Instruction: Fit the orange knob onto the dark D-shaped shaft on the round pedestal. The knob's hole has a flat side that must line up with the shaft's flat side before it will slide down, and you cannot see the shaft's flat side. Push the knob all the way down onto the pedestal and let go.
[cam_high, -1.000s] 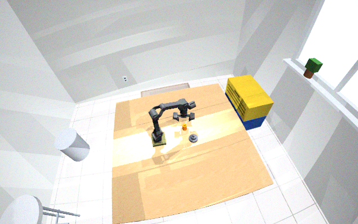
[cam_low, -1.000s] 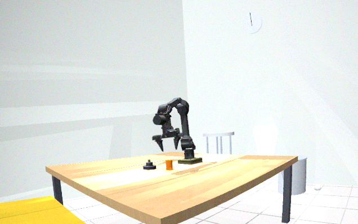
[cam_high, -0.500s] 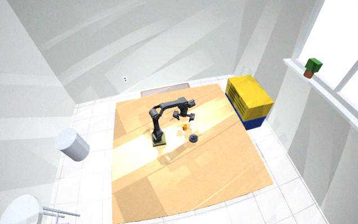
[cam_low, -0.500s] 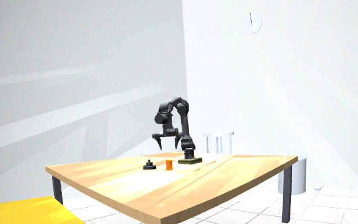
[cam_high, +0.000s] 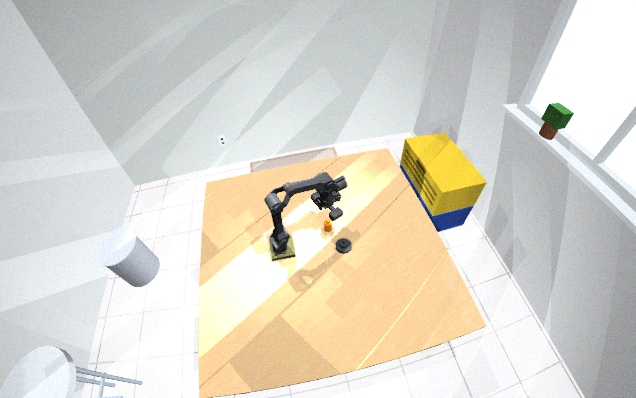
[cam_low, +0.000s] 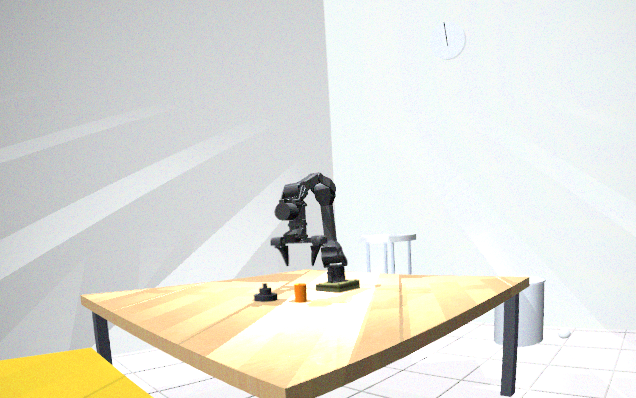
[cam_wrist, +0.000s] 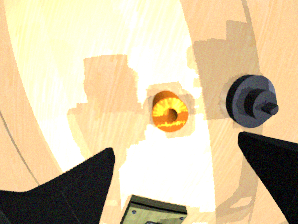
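Right now my gripper tip is 9 cm above the orange knob. Also, from my gripper tip: dark shaft (12 cm to the right, 9 cm below, 8 cm ahead).
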